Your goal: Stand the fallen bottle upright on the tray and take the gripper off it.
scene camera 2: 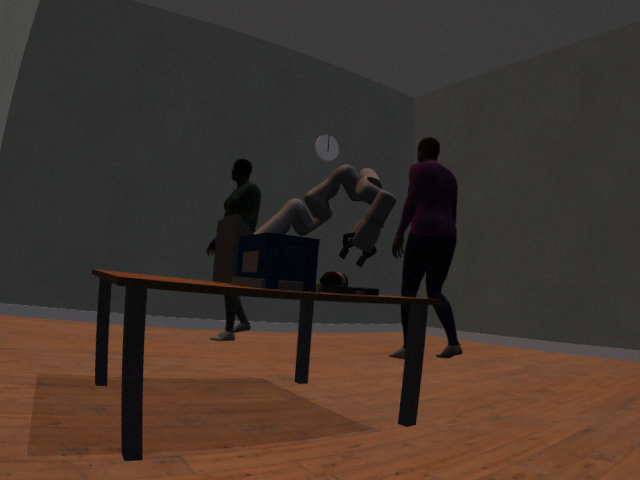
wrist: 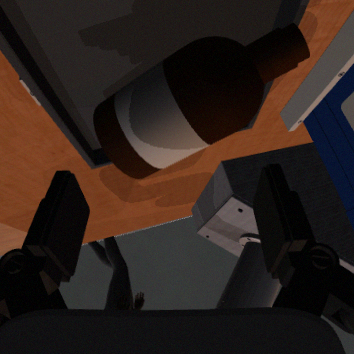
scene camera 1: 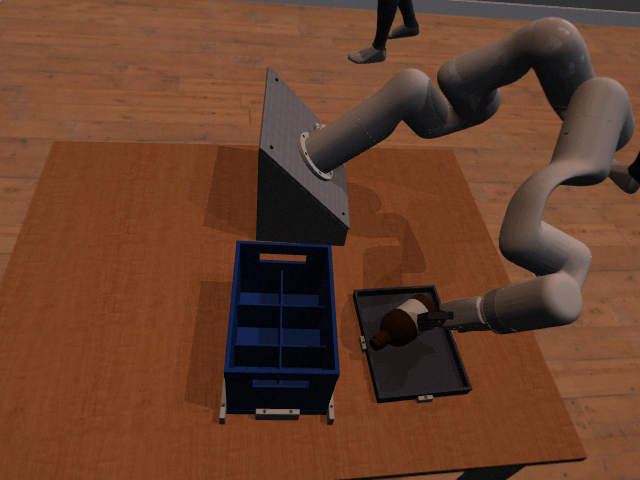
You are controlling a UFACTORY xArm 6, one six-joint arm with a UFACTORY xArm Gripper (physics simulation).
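Places are measured from the arm's base along level axes (x left, y back, z up), in metres.
Where they show: gripper, fingertip midpoint: [scene camera 2: 350, 261] [wrist: 168, 187] [scene camera 1: 439, 323]; arm's base at its link origin: [scene camera 1: 314, 157].
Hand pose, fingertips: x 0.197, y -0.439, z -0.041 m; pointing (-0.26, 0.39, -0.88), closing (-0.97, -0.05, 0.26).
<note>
Each offset is from my fingertips to the top centre of the thing.
The brown bottle {dx -0.048, dy +0.043, dz -0.042 m} [scene camera 1: 400, 326] [scene camera 2: 333, 279] [wrist: 215, 90] with a pale label lies on its side on the dark tray {dx -0.027, dy +0.028, dz -0.095 m} [scene camera 1: 429, 373] [scene camera 2: 368, 291] [wrist: 60, 40], toward the tray's back part. Its neck points at the tray's left side, toward the crate, and its base is near the back right corner. My gripper [scene camera 1: 433, 319] [scene camera 2: 352, 258] [wrist: 168, 187] is open, with nothing between its fingers. It hangs tilted above the bottle and apart from it, as scene camera 2 shows. In the wrist view the bottle lies beyond the fingertips. In scene camera 1 a finger hides part of the bottle's label.
A blue crate {dx -0.302, dy +0.031, dz +0.054 m} [scene camera 1: 240, 390] [scene camera 2: 289, 258] [wrist: 327, 137] with dividers stands left of the tray. The arm's grey wedge base [scene camera 1: 297, 206] [wrist: 275, 175] stands behind the crate. Small pale blocks sit at the tray and crate edges. Two people [scene camera 2: 434, 201] [scene camera 2: 247, 204] stand beyond the table.
</note>
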